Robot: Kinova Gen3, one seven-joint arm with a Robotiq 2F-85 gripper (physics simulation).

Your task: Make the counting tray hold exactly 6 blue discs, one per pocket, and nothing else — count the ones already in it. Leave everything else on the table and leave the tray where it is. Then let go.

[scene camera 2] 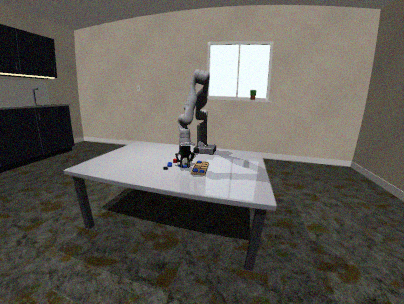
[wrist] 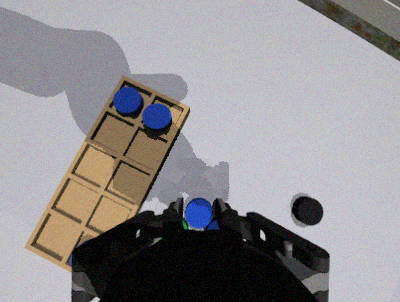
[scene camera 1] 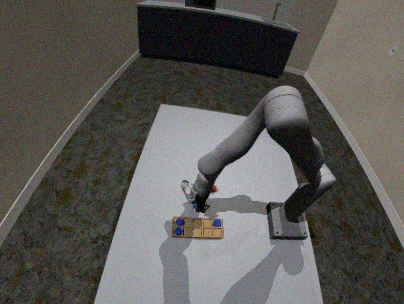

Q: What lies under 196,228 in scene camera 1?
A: A wooden counting tray.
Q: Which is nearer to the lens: the wooden counting tray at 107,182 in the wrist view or the black disc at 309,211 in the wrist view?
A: The wooden counting tray.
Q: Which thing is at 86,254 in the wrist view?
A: The gripper.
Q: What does the black disc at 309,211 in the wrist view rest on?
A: The table.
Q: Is the gripper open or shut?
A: Part open.
